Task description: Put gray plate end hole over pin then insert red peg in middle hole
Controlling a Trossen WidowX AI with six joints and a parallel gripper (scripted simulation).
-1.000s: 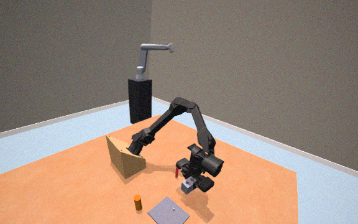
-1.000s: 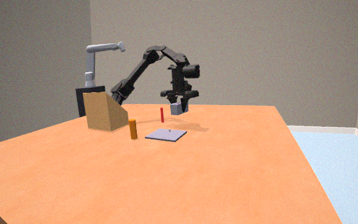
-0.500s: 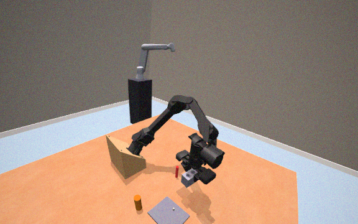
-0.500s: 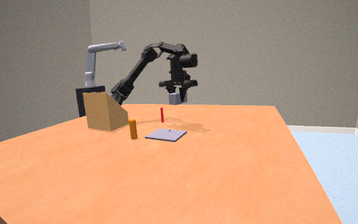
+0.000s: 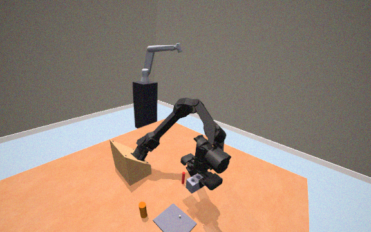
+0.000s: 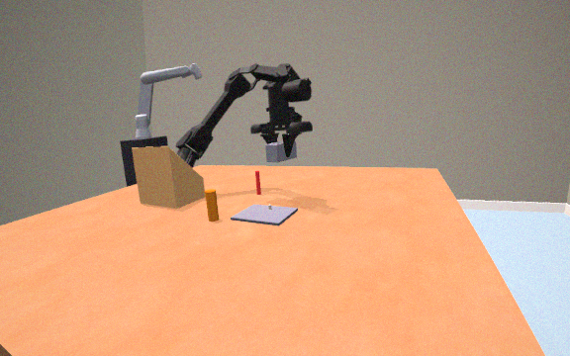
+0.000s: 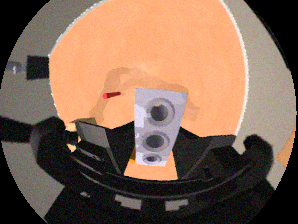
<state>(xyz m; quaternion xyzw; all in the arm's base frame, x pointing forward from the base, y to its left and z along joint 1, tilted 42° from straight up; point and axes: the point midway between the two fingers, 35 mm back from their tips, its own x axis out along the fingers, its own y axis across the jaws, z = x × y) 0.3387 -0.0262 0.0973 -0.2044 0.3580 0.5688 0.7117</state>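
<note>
My gripper tip is 130 mm above the gray base, 120 mm to the left of it and 10 mm past it. Also, from my gripper tip: orange cylinder: 190 mm to the right, 130 mm behind, 100 mm below; then red peg: 120 mm behind, 100 mm below, 60 mm to the left; then gray plate: 30 mm above.
</note>
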